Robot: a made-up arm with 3 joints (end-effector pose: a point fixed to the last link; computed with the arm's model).
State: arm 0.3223 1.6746 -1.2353
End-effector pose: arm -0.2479 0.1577 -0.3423 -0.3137 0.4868 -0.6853 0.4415
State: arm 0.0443 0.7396 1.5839
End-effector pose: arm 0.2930 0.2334 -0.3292 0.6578 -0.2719 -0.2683 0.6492
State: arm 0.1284 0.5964 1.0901
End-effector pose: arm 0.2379 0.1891 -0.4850 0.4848 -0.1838 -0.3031 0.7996
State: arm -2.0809 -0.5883 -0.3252
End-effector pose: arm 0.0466 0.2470 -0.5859 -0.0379 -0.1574 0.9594 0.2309
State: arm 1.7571 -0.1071 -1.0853
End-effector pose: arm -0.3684 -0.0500 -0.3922 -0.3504 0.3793 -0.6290 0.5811
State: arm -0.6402 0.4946 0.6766
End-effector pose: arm 0.0314 0.1931 -0.5791 0.3310 0.0241 0.0686 0.9408
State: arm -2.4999 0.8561 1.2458
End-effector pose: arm -0.3445 0.0085 -0.4395 0.3972 0.4273 0.5949 0.5530
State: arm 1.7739 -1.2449 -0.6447
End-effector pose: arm -0.1633 -0.3375 -0.5204 -0.3058 0.0828 -0.2480 0.9155
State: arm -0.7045 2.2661 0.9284
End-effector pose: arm 0.2578 0.0900 -0.5269 0.3180 -0.3151 -0.6294 0.6352
